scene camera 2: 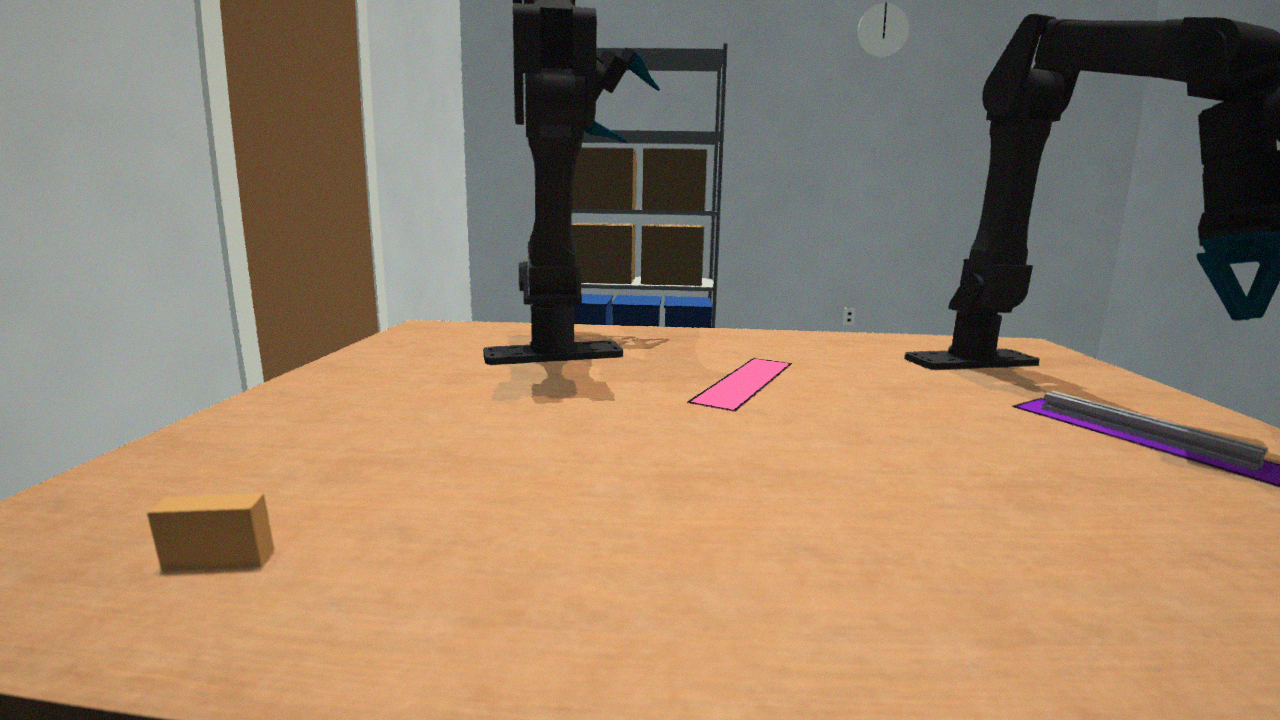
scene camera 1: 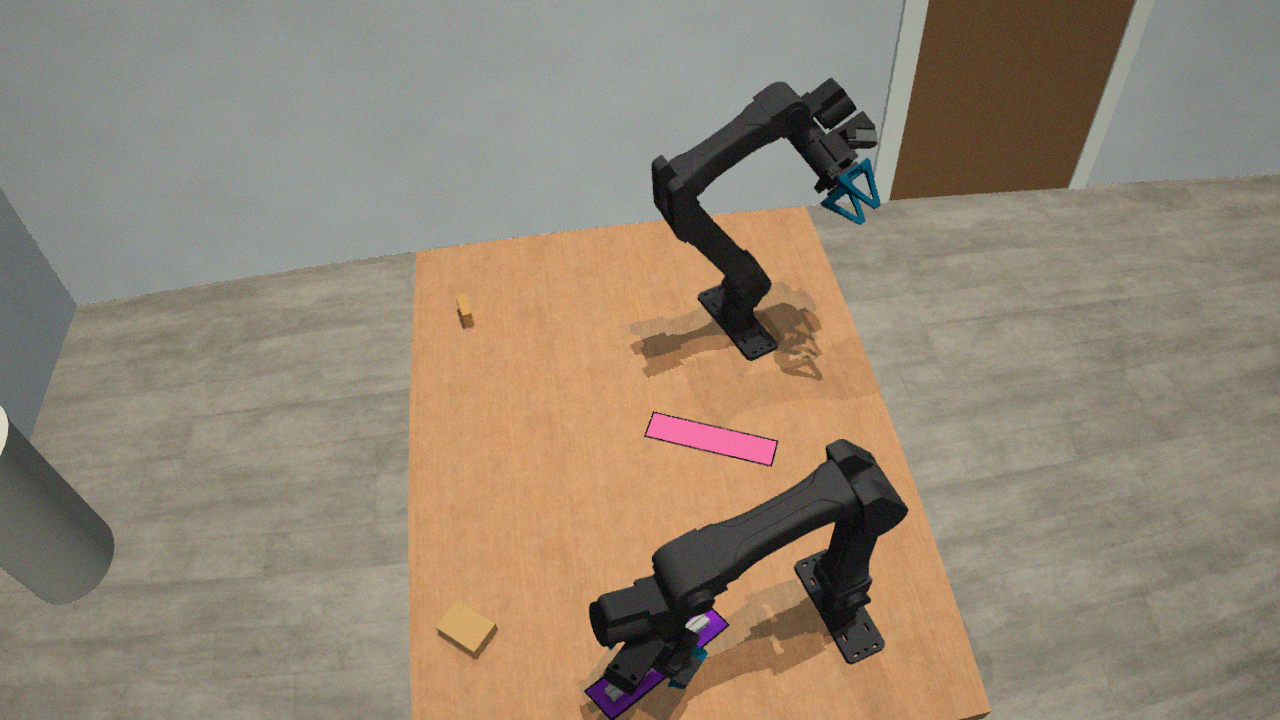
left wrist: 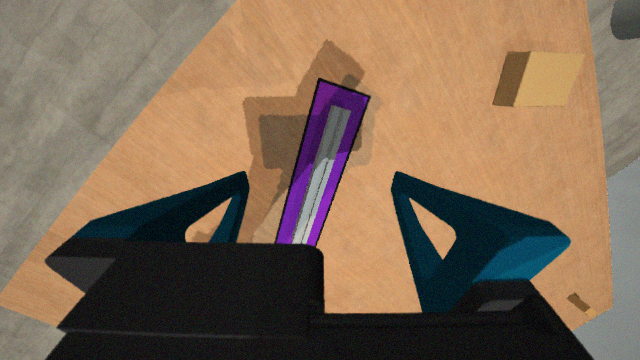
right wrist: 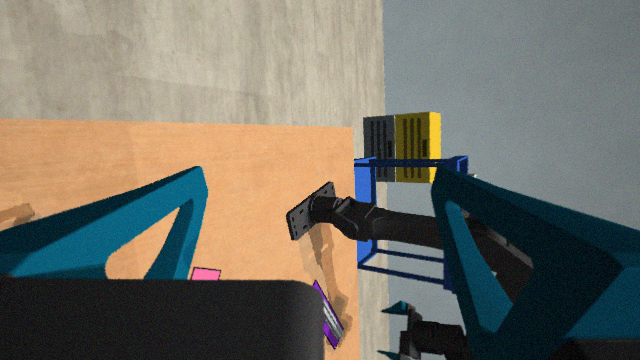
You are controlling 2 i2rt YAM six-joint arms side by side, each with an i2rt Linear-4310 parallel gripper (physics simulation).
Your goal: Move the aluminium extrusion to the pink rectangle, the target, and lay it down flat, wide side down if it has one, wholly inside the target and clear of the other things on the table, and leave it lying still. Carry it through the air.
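Frame: origin at the left arm's base, x ahead, y left, z up, level; centimetres.
Where they show: left gripper, between the fingertips: [scene camera 2: 1246, 319] [left wrist: 320, 179] [right wrist: 380, 330]; right gripper, between the fingertips: [scene camera 2: 641, 115] [scene camera 1: 870, 215] [right wrist: 319, 179]; left arm's base, origin of its link: [scene camera 2: 971, 361] [scene camera 1: 838, 606] [right wrist: 312, 208]; right arm's base, origin of its link: [scene camera 2: 553, 355] [scene camera 1: 736, 322].
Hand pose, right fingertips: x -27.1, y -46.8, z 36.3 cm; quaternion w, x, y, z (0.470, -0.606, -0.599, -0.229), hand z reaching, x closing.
Note:
Each offset is from my right fingertips to the top centre of the thing.
The aluminium extrusion @[dy +42.8, dx +57.4, dz -34.3 cm] [scene camera 1: 697, 622] [scene camera 2: 1154, 429] [left wrist: 321, 175] [right wrist: 330, 317] is a long silvery grooved bar lying flat on a purple rectangle [scene camera 1: 716, 624] [scene camera 2: 1266, 473] [left wrist: 326, 91]. My left gripper [scene camera 2: 1244, 313] [left wrist: 320, 179] is open, pointing down above the extrusion, which runs slightly aslant between its fingers in the left wrist view; nothing is held. Its arm hides the bar's middle in scene camera 1. The pink rectangle [scene camera 1: 711, 438] [scene camera 2: 741, 385] [right wrist: 206, 274] lies between the two arm bases. My right gripper [scene camera 1: 869, 214] [scene camera 2: 641, 114] is open and empty, high beyond the table edge.
A tan block @[dy +27.2, dx +84.1, dz -33.3 cm] [scene camera 1: 465, 628] [left wrist: 547, 79] lies left of the extrusion in scene camera 1. A smaller-looking tan block @[dy -39.4, dx +65.4, dz -32.3 cm] [scene camera 1: 464, 311] [scene camera 2: 213, 539] [left wrist: 580, 303] stands near the far left table corner there. A blue cart [right wrist: 410, 163] stands beyond the table.

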